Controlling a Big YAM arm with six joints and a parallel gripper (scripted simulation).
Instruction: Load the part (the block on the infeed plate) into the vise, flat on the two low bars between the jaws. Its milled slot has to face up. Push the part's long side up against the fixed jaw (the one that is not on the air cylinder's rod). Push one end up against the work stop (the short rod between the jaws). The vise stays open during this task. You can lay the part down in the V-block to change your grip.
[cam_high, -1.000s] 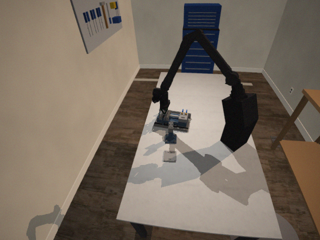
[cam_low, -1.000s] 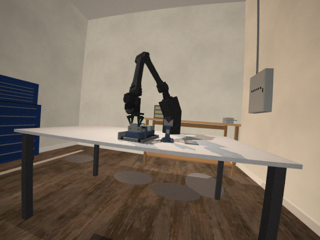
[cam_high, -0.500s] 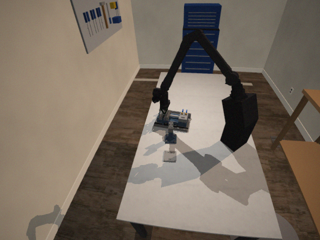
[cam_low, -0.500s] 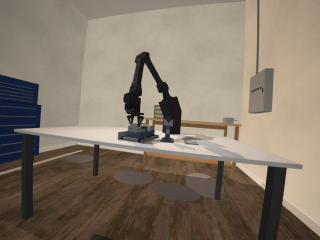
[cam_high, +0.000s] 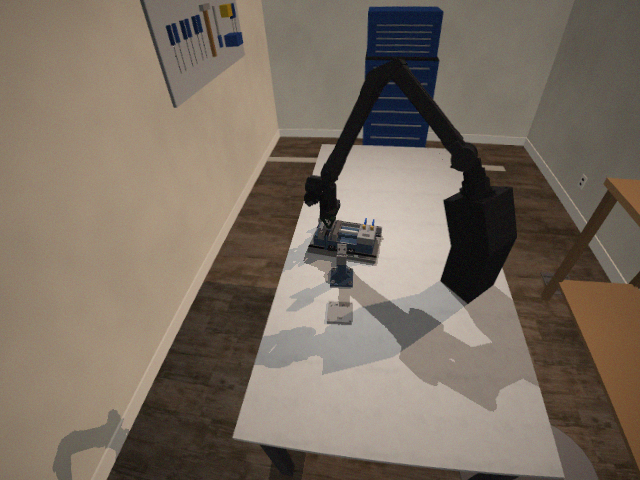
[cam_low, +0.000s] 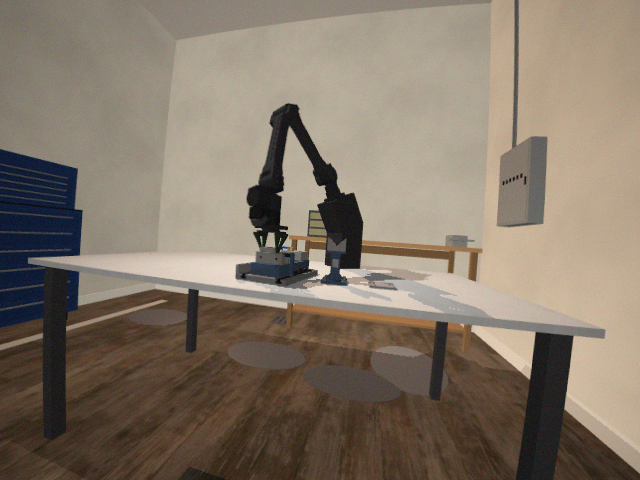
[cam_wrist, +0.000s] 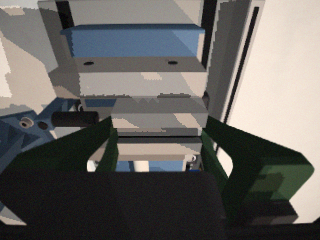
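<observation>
Now: hand right at the part. Round my hand: moving jaw (3 cm to the left, 3 cm behind, 2 cm below); fixed jaw (3 cm ahead, 2 cm below, 1 cm to the left); work stop rod (6 cm to the left, 2 cm ahead, 1 cm below).
</observation>
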